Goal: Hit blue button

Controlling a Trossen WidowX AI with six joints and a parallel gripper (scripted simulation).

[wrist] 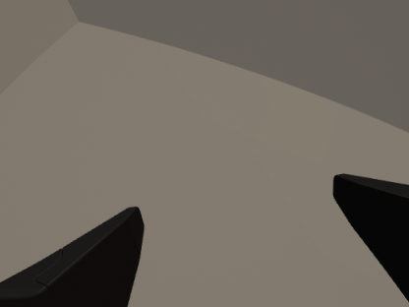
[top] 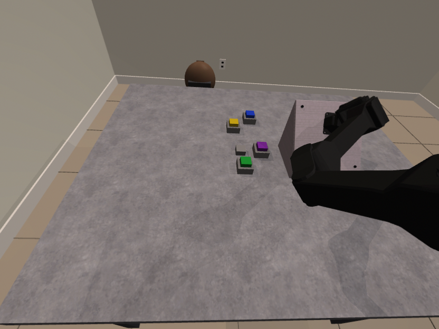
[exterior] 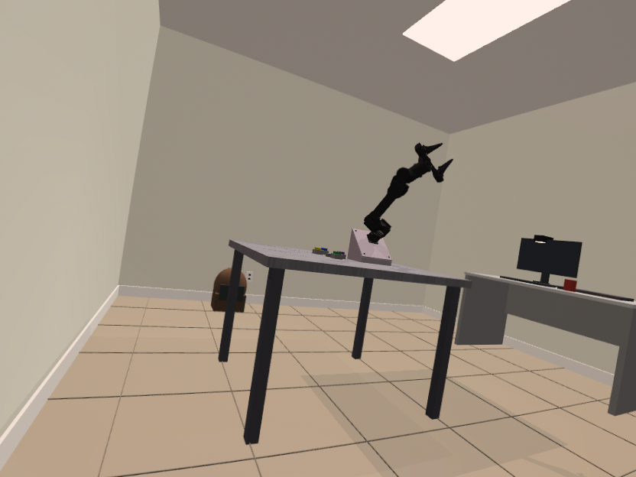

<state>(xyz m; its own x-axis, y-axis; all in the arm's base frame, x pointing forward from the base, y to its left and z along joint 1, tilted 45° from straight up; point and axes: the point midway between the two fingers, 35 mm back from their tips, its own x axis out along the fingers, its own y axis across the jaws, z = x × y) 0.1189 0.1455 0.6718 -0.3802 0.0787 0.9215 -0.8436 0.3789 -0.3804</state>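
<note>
Right now the blue button is 79 cm to the right of my gripper tip, 50 cm below it and 14 cm ahead of it. From my gripper tip the other things lie so: small grey block (60 cm to the right, 53 cm below, 18 cm ahead); green button (53 cm to the right, 50 cm below, 17 cm ahead); purple button (60 cm to the right, 50 cm below, 11 cm ahead).
</note>
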